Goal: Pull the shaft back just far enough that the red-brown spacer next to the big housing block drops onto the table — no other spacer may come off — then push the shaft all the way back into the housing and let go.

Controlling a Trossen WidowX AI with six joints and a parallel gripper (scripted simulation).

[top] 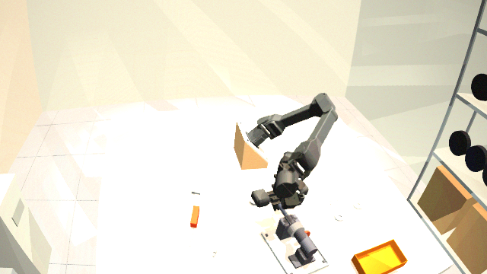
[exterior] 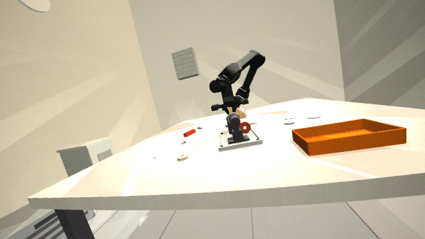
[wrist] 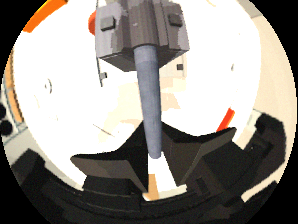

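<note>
Now: the grey-blue shaft 70 mm ahead of my gripper tip, 30 mm above it and 10 mm to the left of it. The rest, counted from my gripper tip: red-brown spacer 130 mm ahead, 60 mm to the left, 10 mm below; then orange tray 340 mm ahead, 300 mm to the left, 40 mm below.
</note>
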